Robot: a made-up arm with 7 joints.
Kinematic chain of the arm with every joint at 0, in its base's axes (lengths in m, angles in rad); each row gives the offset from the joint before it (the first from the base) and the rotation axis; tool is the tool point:
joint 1: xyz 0 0 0.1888 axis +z
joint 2: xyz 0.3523 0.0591 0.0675 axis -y
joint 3: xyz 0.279 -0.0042 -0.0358 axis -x
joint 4: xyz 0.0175 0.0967 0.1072 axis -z
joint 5: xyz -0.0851 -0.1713 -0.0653 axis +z
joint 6: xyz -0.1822 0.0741 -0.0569 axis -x
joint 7: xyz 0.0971 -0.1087 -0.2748 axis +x
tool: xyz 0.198 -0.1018 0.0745
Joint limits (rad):
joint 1: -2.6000..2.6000
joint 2: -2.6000..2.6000
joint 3: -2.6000..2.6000
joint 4: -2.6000..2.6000
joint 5: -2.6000..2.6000
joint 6: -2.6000..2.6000
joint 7: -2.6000..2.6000
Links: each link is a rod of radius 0.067 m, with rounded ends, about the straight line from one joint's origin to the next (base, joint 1, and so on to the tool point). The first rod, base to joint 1, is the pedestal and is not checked.
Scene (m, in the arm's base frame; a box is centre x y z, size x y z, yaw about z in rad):
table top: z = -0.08
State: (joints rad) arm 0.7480 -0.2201 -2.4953 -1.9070 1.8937 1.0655 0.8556
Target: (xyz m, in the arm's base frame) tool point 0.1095 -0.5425 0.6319
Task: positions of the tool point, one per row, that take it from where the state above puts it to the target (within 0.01 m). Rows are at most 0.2 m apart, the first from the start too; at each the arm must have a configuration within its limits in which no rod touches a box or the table.
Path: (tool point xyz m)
1: 0.6042 0.1032 0.3418
2: 0.6137 -0.0820 0.4001
3: 0.5586 -0.2607 0.4596
4: 0.4452 -0.4092 0.5190
5: 0.2881 -0.5075 0.5770
6: 0.1095 -0.5425 0.6319

